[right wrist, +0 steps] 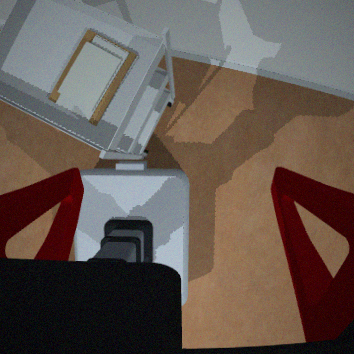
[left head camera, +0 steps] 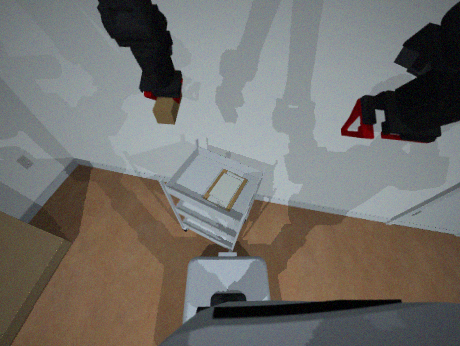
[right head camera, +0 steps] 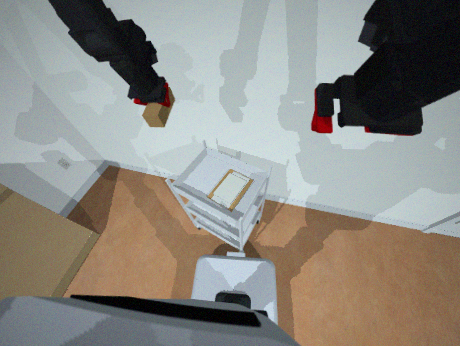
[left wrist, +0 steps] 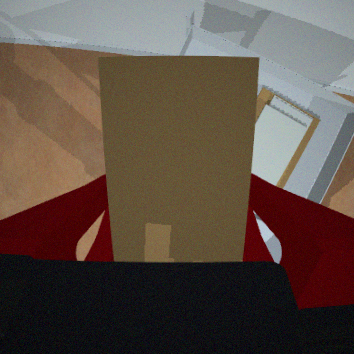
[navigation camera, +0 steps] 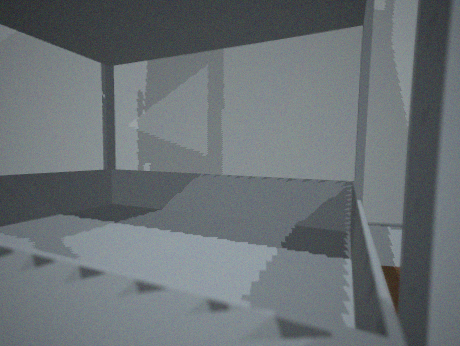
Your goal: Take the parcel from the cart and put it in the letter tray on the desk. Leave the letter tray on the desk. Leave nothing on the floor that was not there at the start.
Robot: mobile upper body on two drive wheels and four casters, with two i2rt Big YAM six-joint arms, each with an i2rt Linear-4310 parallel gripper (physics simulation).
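Places are measured from the left arm's base along level axes (x ahead, y left, z up), in metres.
Pixels of known places: left gripper, fingertip midpoint: (left head camera: 170,101) (right head camera: 161,105) (left wrist: 178,177); right gripper, fingertip midpoint: (right wrist: 176,177) (left head camera: 362,133) (right head camera: 339,127).
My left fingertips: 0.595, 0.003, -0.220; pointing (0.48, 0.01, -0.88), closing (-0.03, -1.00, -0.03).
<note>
Behind a point stands the place of what it marks, as x, y, z.
My left gripper (left head camera: 164,97) @(0.595, 0.004, -0.220) (right head camera: 154,102) @(0.595, 0.004, -0.220) (left wrist: 178,177) @(0.595, 0.004, -0.220) is shut on the parcel, a small brown box (left head camera: 166,112) @(0.513, -0.006, -0.207) (right head camera: 157,116) @(0.513, -0.017, -0.207) (left wrist: 179,150) @(0.609, 0.002, -0.184), and holds it in the air, apart from the cart. The white cart (left head camera: 187,170) @(0.726, 0.036, -0.747) (right head camera: 200,172) @(0.712, 0.001, -0.748) (left wrist: 315,150) @(0.584, -0.318, -0.748) (right wrist: 40,45) @(0.700, -0.037, -0.747) stands in front of the base. My right gripper (left head camera: 377,135) (right head camera: 348,131) @(0.358, -0.447, -0.127) (right wrist: 176,177) @(0.358, -0.447, -0.127) is open and empty, up at the right. A tan surface (left head camera: 30,270) @(0.186, 1.070, -1.157) (right head camera: 40,245) @(0.211, 1.066, -0.937) at lower left may be the desk; no letter tray shows on its visible part.
A flat item with tan side strips and a white sheet (left head camera: 226,189) @(0.583, -0.197, -0.723) (right head camera: 231,189) @(0.584, -0.202, -0.723) (left wrist: 280,145) @(0.599, -0.220, -0.723) (right wrist: 91,77) @(0.591, -0.203, -0.723) lies on the cart top. A pale wall rises behind the cart. The navigation camera looks between the cart's shelves (navigation camera: 165,260) @(0.585, -0.177, -1.277).
</note>
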